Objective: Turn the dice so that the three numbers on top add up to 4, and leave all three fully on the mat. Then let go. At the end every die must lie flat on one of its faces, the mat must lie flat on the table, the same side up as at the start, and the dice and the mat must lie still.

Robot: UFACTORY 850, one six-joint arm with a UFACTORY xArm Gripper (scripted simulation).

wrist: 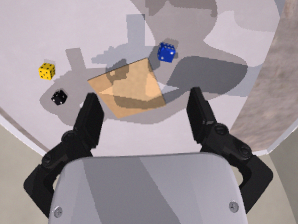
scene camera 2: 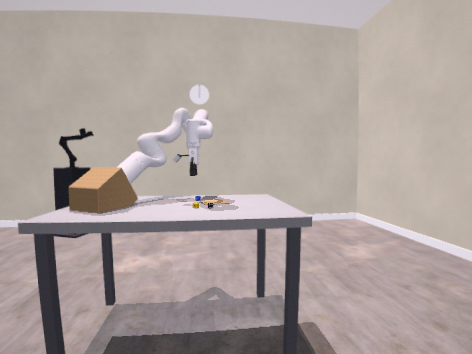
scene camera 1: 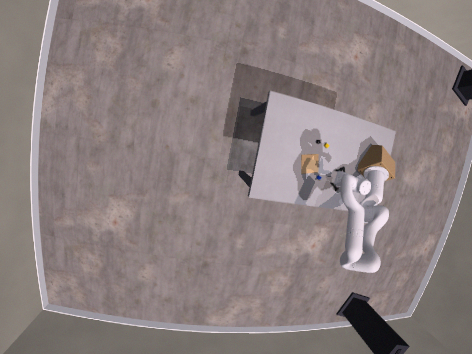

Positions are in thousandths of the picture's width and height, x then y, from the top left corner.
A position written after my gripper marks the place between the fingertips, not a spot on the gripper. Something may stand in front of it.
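Observation:
There is a tan mat (wrist: 441, 400) that I can see, and along with it my own gripper (wrist: 485, 449).

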